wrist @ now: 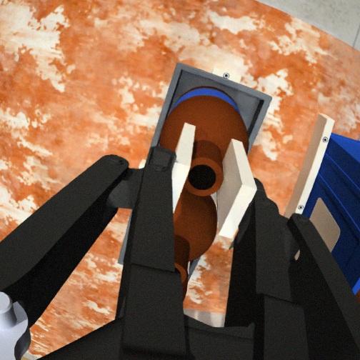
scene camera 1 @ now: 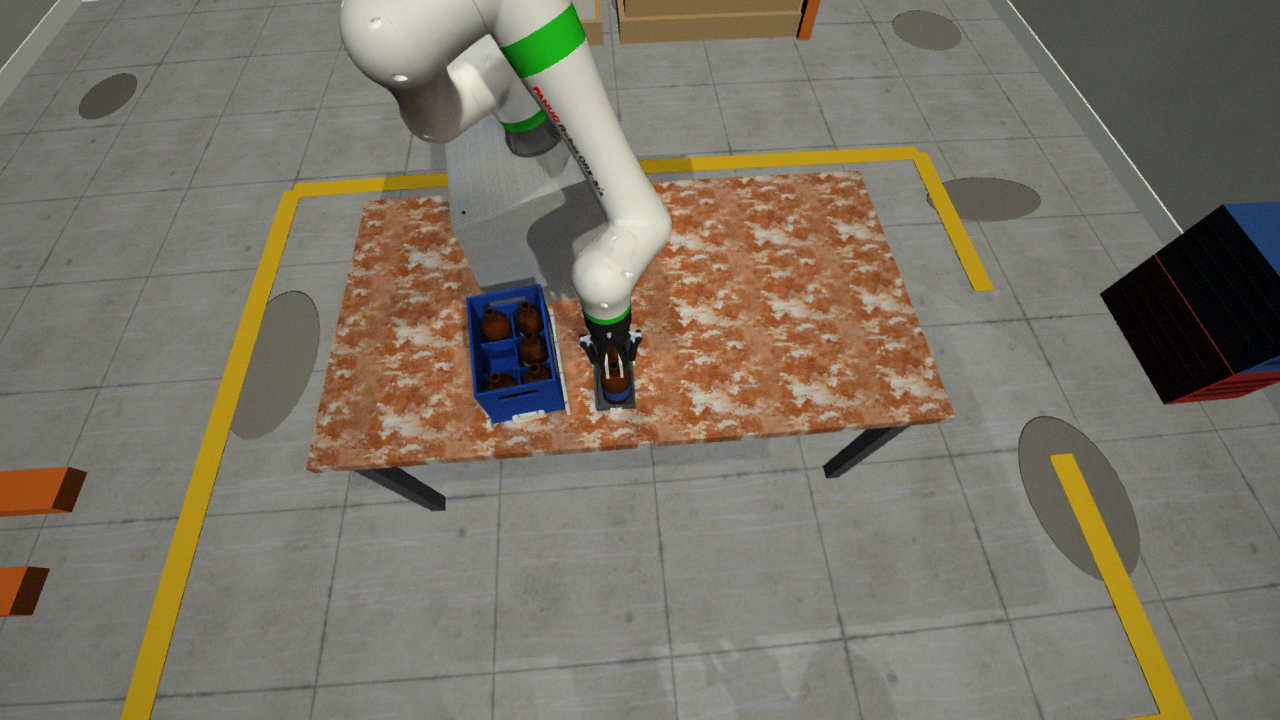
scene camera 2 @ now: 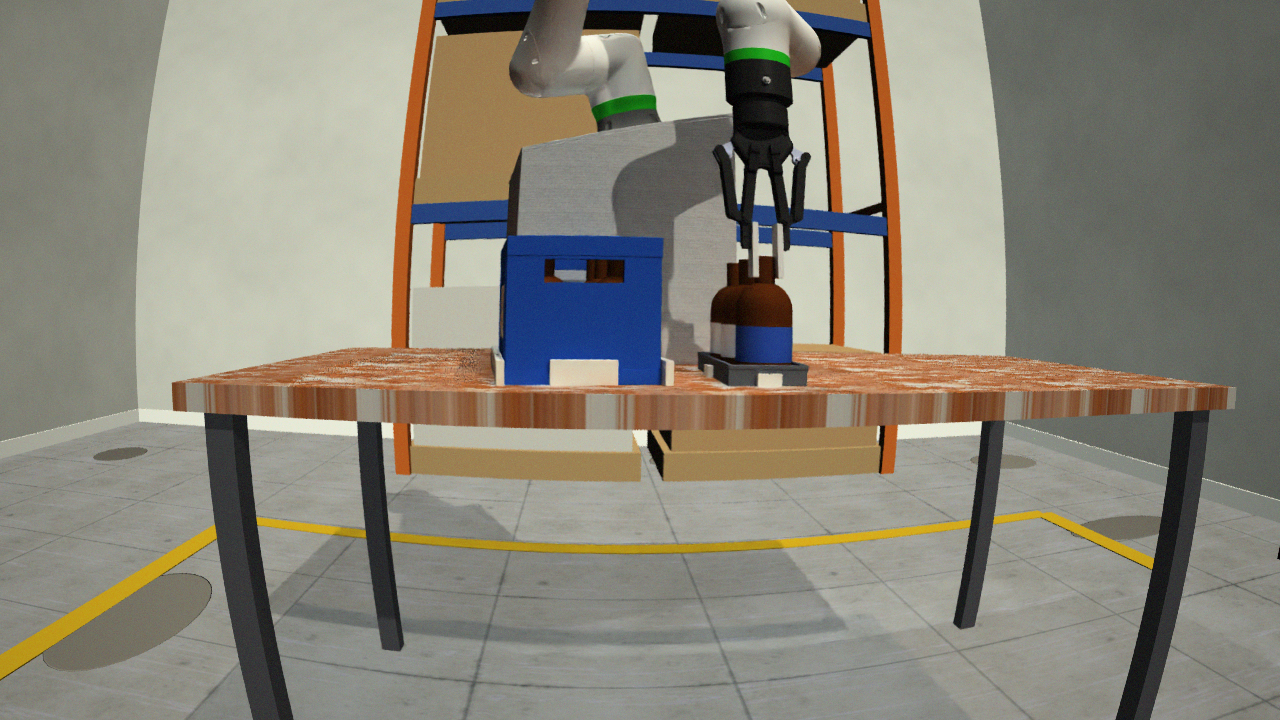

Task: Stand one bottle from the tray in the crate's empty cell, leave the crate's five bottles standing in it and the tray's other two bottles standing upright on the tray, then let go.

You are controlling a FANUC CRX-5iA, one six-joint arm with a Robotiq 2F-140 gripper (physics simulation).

Labels:
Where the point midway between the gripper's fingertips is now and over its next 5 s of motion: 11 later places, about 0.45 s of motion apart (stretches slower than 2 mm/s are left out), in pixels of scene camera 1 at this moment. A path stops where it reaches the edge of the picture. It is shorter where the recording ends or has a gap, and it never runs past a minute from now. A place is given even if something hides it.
My gripper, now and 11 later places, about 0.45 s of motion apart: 614, 372; 614, 370; 614, 368; 613, 356; 611, 342; 610, 326; 606, 320; 572, 316; 536, 310; 499, 305; 483, 310; 478, 317

